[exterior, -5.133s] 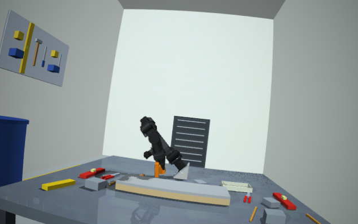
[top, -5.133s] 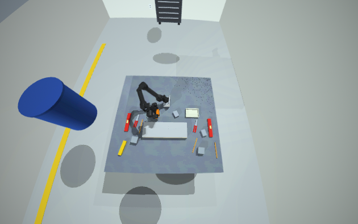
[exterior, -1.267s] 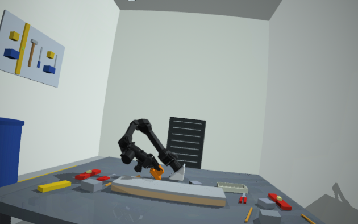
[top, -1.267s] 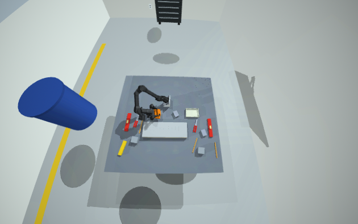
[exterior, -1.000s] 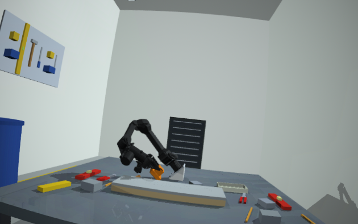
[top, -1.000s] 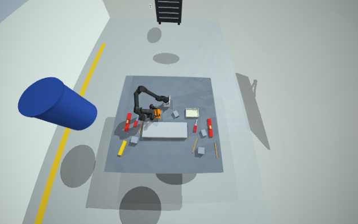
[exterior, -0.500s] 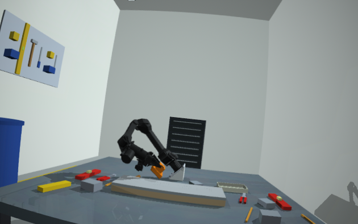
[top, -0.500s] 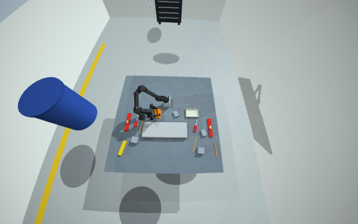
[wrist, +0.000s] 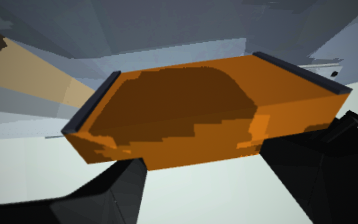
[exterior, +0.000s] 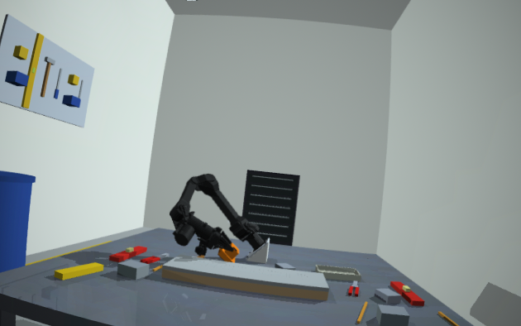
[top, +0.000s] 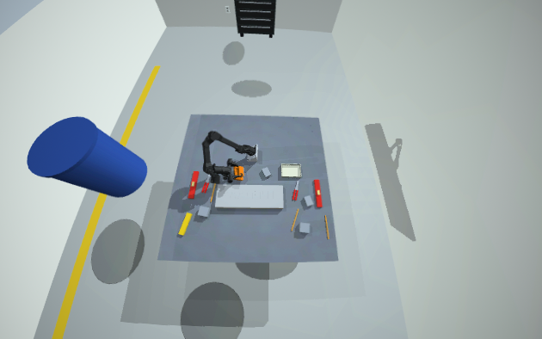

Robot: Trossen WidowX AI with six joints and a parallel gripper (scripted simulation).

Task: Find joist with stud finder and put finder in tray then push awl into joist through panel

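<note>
Now: gripper tip 140 mm to the left of the awl, 60 mm above it and 20 mm short of it. From my gripper tip the other things lie so: tray: 420 mm to the left, 60 mm below, 60 mm behind; then orange stud finder: 20 mm ahead, 10 mm below; then yellow bar: 430 mm ahead, 380 mm to the right, 60 mm below.
</note>
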